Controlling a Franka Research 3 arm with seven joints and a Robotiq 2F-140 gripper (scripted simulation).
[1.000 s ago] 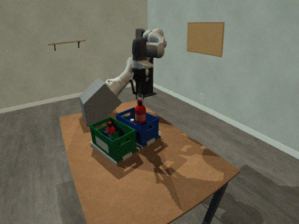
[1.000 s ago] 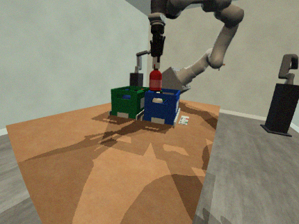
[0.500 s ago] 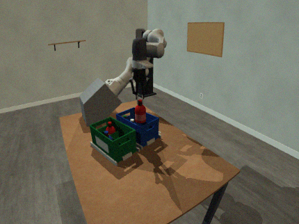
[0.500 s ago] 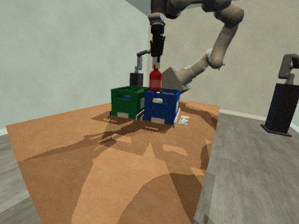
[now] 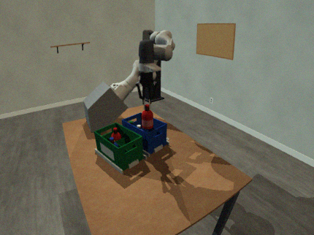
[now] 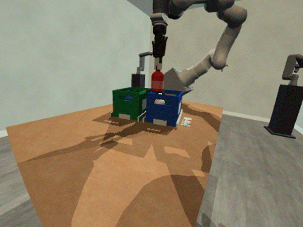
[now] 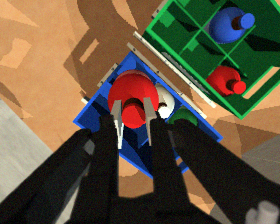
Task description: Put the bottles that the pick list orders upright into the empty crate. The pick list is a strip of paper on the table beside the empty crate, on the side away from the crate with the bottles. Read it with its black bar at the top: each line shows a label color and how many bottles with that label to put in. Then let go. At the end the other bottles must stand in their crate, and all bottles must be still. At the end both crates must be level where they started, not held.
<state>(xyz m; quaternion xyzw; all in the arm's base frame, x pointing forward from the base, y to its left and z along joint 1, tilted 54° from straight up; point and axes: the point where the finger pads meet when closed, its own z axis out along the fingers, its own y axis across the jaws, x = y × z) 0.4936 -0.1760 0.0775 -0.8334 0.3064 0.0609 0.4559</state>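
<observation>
The white bottle lies 26 cm below my hand, 9 cm behind it and 1 cm to the right of it. Also, from my hand: green crate: 26 cm below, 20 cm to the right, 6 cm behind; then green bottle: 26 cm below, 17 cm behind, 3 cm to the right; then blue crate: 26 cm below, 9 cm behind, 3 cm to the left.
</observation>
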